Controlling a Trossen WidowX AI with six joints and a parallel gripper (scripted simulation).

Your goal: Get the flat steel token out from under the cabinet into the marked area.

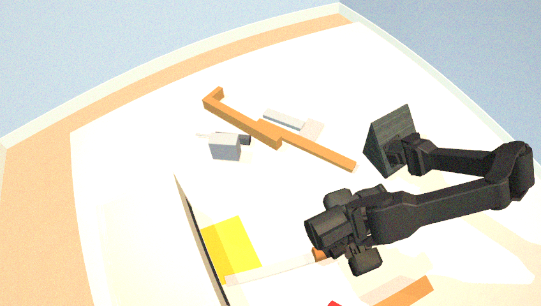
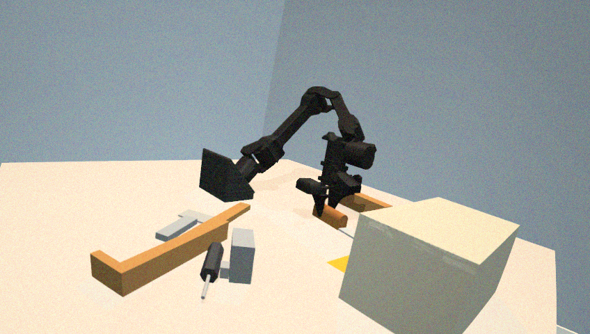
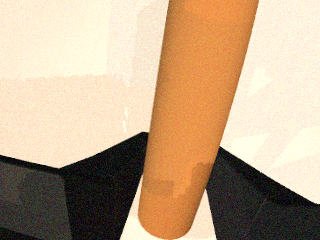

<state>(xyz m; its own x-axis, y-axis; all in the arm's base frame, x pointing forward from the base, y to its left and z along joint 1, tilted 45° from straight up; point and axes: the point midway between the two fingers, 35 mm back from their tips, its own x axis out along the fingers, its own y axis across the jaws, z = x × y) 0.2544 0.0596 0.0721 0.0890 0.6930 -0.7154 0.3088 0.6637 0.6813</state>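
Right now the long orange bar is 10 cm behind my gripper tip and 28 cm to the right of it. Round my gripper tip: red piece (12 cm ahead, 11 cm to the left, 1 cm above); steel token (35 cm ahead, 20 cm to the right); grey block (8 cm ahead, 38 cm to the right, 2 cm above).
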